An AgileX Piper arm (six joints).
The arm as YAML. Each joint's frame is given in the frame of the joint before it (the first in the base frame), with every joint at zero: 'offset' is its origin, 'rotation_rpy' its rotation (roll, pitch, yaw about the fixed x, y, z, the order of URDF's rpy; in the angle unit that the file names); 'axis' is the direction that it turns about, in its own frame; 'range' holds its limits. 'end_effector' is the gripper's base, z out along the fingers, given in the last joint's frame.
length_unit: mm
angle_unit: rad
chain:
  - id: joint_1
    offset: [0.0, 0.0, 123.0]
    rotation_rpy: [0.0, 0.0, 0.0]
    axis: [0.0, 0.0, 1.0]
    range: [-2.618, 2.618]
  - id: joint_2
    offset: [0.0, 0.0, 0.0]
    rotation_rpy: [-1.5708, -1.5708, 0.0]
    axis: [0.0, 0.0, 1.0]
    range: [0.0, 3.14]
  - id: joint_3
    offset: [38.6, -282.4, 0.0]
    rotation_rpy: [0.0, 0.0, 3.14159]
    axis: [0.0, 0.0, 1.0]
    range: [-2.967, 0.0]
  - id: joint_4
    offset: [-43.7, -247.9, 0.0]
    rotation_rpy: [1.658, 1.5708, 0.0]
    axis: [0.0, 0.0, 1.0]
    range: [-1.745, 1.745]
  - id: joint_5
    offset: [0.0, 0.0, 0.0]
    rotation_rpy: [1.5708, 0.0, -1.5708]
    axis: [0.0, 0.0, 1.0]
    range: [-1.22, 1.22]
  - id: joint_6
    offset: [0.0, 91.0, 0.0]
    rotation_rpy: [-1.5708, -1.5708, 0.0]
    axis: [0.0, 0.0, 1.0]
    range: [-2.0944, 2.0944]
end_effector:
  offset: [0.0, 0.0, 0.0]
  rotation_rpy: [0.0, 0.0, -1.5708]
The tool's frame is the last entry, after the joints.
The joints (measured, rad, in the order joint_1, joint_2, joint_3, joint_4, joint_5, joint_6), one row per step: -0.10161, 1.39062, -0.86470, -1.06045, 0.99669, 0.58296; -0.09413, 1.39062, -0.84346, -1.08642, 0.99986, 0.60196; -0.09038, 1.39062, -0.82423, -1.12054, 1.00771, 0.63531; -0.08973, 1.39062, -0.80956, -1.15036, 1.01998, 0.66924; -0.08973, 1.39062, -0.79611, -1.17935, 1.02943, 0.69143; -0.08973, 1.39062, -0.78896, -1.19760, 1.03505, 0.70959; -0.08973, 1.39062, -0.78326, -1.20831, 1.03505, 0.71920; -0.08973, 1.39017, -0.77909, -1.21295, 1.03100, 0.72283; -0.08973, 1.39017, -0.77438, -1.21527, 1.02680, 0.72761; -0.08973, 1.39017, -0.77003, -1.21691, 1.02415, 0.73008; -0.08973, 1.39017, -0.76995, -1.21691, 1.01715, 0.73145; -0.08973, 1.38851, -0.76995, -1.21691, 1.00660, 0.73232; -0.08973, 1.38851, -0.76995, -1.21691, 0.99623, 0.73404; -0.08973, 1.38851, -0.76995, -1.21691, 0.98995, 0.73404; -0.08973, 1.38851, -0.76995, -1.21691, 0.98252, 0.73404; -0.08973, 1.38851, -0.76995, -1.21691, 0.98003, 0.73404
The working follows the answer.
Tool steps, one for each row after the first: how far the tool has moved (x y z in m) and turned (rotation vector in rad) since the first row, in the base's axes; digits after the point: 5 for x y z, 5 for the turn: -0.00195, 0.00099, -0.00400, -0.01770, 0.01050, 0.00492; -0.00412, 0.00060, -0.00682, -0.04114, 0.01042, -0.00168; -0.00635, -0.00055, -0.00855, -0.06292, 0.00638, -0.01624; -0.00822, -0.00169, -0.01000, -0.08593, 0.00820, -0.02206; -0.00916, -0.00238, -0.01055, -0.09946, 0.00426, -0.02754; -0.00966, -0.00264, -0.01132, -0.10611, 0.00274, -0.02734; -0.00988, -0.00257, -0.01208, -0.10723, 0.00200, -0.02366; -0.01019, -0.00242, -0.01324, -0.10589, 0.00119, -0.02160; -0.01060, -0.00231, -0.01431, -0.10521, 0.00250, -0.01984; -0.01006, -0.00205, -0.01451, -0.10175, -0.00149, -0.01509; -0.00944, -0.00162, -0.01437, -0.09696, -0.00831, -0.00736; -0.00863, -0.00122, -0.01462, -0.09190, -0.01408, -0.00016; -0.00813, -0.00097, -0.01477, -0.08909, -0.01674, 0.00478; -0.00755, -0.00067, -0.01494, -0.08576, -0.01990, 0.01063; -0.00736, -0.00057, -0.01500, -0.08464, -0.02095, 0.01259
Tool pose at each row, in the base's axes (x y z in m, rotation vector in rad; rounded; the steps above come from the unrounded poses): 0.24452, -0.09195, 0.26631, 0.16499, 2.54870, -1.18600; 0.24258, -0.09096, 0.26232, 0.14866, 2.54536, -1.21034; 0.24041, -0.09135, 0.25949, 0.15172, 2.53140, -1.24205; 0.23817, -0.09250, 0.25776, 0.16769, 2.51643, -1.27298; 0.23630, -0.09364, 0.25631, 0.16876, 2.50352, -1.30434; 0.23537, -0.09434, 0.25576, 0.17482, 2.49192, -1.32147; 0.23486, -0.09459, 0.25499, 0.17381, 2.48598, -1.32892; 0.23464, -0.09452, 0.25423, 0.16918, 2.48388, -1.32860; 0.23433, -0.09437, 0.25307, 0.16729, 2.48373, -1.32585; 0.23393, -0.09426, 0.25200, 0.16444, 2.48498, -1.32488; 0.23447, -0.09400, 0.25180, 0.16134, 2.48308, -1.31722; 0.23508, -0.09357, 0.25194, 0.15627, 2.47910, -1.30566; 0.23590, -0.09317, 0.25169, 0.15139, 2.47626, -1.29443; 0.23639, -0.09292, 0.25154, 0.14718, 2.47492, -1.28805; 0.23697, -0.09262, 0.25137, 0.14220, 2.47332, -1.28051; 0.23717, -0.09252, 0.25131, 0.14054, 2.47278, -1.27798

